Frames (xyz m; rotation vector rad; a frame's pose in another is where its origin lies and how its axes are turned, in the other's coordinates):
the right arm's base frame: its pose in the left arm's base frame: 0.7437 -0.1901 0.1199 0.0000 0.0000 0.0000
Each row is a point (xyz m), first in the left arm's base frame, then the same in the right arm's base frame.
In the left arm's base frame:
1: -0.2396 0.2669 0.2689
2: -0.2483 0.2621 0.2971
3: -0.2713 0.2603 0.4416
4: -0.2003 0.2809 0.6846
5: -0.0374 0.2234 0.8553
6: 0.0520 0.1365 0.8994
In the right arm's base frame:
1: -0.9833 0.4570 0.1490
2: -0.9920 0.4522 0.1772
3: -1.0150 0.4504 0.3217
4: -0.9440 0.4710 0.5647
5: -0.7811 0.4135 0.7354
6: -0.6917 0.3266 0.7795

